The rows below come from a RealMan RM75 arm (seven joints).
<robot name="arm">
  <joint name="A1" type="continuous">
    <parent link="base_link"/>
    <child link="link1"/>
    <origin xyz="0 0 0.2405" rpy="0 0 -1.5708"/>
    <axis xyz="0 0 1"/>
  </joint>
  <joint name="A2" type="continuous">
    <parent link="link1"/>
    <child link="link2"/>
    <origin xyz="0 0 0" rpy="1.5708 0 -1.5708"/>
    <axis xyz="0 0 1"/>
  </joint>
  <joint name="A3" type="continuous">
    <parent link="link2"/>
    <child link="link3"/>
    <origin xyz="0 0.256 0" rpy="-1.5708 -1.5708 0"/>
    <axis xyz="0 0 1"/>
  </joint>
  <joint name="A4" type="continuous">
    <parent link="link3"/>
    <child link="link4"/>
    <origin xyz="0 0 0" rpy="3.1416 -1.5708 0"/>
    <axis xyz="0 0 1"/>
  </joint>
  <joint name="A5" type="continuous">
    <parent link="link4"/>
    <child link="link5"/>
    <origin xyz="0.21 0 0" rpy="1.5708 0 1.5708"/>
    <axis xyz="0 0 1"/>
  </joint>
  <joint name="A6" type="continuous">
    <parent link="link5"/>
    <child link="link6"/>
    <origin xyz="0 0 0" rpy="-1.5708 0 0"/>
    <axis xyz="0 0 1"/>
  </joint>
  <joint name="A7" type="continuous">
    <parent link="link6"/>
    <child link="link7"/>
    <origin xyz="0 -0.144 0" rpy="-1.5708 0 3.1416"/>
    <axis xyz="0 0 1"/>
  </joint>
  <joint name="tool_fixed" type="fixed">
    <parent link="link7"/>
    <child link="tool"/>
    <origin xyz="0 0 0" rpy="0 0 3.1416"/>
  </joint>
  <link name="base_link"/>
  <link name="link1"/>
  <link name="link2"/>
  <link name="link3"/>
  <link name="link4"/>
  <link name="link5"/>
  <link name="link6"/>
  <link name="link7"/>
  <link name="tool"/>
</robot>
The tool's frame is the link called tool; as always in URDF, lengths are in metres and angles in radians. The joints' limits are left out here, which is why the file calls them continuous.
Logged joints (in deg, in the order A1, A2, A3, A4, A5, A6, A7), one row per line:
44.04 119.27 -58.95 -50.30 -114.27 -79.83 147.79
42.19 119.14 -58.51 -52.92 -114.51 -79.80 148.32
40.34 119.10 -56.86 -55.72 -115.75 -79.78 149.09
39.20 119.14 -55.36 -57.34 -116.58 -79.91 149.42
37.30 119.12 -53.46 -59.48 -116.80 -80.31 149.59
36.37 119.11 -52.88 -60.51 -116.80 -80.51 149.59
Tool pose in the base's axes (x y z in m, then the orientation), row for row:
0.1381 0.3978 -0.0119 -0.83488 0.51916 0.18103 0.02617
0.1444 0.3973 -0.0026 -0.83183 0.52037 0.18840 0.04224
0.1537 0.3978 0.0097 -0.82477 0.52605 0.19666 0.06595
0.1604 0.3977 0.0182 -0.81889 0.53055 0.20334 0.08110
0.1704 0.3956 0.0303 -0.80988 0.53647 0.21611 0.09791
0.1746 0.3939 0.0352 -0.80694 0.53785 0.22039 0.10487
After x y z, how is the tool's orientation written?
As a quaternion, x y z w.
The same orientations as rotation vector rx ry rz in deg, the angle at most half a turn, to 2 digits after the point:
-147.82 91.92 32.05
-145.83 91.23 33.03
-142.53 90.91 33.99
-140.24 90.86 34.82
-137.34 90.97 36.65
-136.29 90.84 37.22

